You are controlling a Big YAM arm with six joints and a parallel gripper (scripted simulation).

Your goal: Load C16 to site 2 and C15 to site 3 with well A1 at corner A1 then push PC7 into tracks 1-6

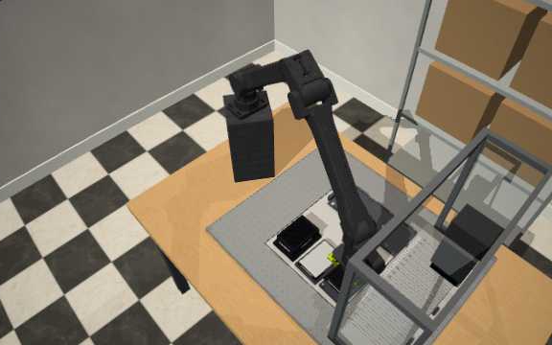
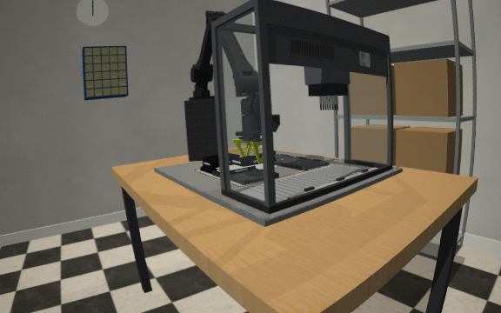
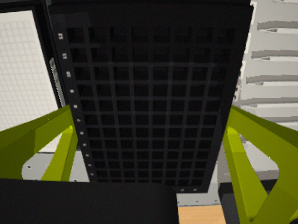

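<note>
My gripper is now 6 cm above the plate nest S3. Also, from my hand: plate nest S2: 11 cm behind, 6 cm below, 1 cm to the right; black 96-well plate C15: right at my hand; dark grey carrier PC7: 25 cm to the left, 12 cm behind, 5 cm below.
</note>
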